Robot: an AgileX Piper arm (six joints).
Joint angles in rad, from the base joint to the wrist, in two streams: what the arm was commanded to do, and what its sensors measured. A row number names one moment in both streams.
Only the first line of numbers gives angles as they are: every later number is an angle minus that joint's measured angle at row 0.
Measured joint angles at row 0:
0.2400 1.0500 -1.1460 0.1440 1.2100 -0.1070
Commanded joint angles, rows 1 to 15:
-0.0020 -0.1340 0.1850 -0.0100 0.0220 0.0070
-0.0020 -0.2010 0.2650 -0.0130 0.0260 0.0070
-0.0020 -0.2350 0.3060 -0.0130 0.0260 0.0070
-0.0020 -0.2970 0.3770 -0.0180 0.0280 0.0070
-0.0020 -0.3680 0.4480 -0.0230 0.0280 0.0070
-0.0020 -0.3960 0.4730 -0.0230 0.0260 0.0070
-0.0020 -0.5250 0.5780 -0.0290 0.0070 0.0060
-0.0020 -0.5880 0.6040 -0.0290 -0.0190 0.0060
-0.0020 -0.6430 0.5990 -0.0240 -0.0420 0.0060
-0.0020 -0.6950 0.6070 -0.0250 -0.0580 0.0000
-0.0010 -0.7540 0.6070 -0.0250 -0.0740 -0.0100
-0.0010 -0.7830 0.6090 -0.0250 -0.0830 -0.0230
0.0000 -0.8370 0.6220 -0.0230 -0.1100 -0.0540
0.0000 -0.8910 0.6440 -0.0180 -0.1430 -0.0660
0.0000 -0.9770 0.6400 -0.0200 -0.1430 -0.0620
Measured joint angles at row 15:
0.0000 -0.9280 0.6360 -0.0200 -0.1290 -0.0520
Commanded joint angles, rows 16 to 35:
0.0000 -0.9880 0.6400 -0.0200 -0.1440 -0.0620
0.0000 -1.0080 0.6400 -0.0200 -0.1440 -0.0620
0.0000 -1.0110 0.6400 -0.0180 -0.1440 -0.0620
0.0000 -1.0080 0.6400 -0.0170 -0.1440 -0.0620
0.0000 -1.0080 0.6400 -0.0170 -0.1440 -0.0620
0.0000 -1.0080 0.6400 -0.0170 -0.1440 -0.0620
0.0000 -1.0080 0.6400 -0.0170 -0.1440 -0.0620
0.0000 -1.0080 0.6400 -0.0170 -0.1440 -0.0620
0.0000 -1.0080 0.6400 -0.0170 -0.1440 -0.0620
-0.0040 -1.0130 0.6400 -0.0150 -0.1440 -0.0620
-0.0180 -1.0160 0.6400 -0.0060 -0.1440 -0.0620
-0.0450 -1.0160 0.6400 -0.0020 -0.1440 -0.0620
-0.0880 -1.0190 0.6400 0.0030 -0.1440 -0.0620
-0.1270 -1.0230 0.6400 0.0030 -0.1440 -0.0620
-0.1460 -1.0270 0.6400 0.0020 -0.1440 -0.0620
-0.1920 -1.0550 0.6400 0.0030 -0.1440 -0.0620
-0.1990 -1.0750 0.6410 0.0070 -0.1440 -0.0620
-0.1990 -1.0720 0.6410 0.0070 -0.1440 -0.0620
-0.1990 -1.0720 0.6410 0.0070 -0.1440 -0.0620
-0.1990 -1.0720 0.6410 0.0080 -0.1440 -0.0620
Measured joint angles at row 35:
-0.1920 -1.0550 0.6390 0.0050 -0.1350 -0.0520
